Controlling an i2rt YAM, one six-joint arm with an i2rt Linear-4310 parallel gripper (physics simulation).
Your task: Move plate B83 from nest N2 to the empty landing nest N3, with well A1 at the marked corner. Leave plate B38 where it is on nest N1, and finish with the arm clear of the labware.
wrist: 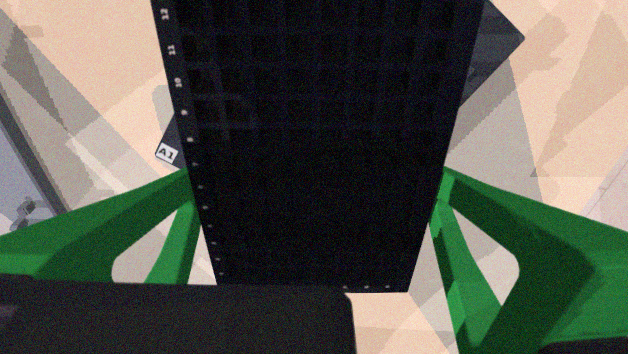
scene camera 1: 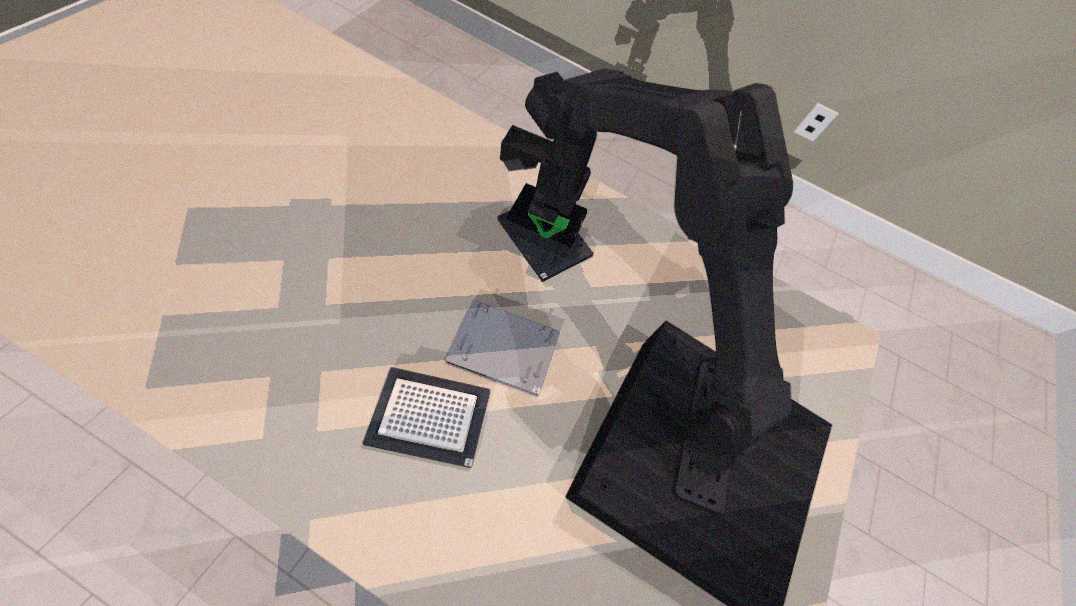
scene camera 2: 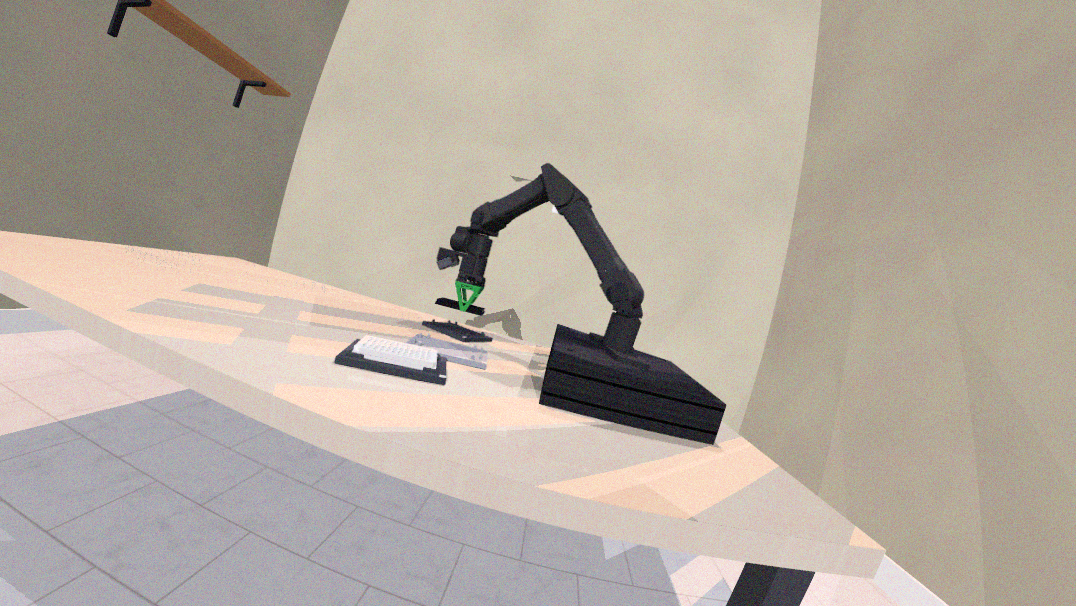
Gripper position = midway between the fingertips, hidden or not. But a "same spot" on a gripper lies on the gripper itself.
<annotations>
my gripper: wrist; scene camera 1 552,219; scene camera 2
same spot on my gripper: [wrist: 64,289] = [scene camera 2: 457,278]
same spot on grey nest plate: [scene camera 1: 491,342] = [scene camera 2: 437,345]
</annotations>
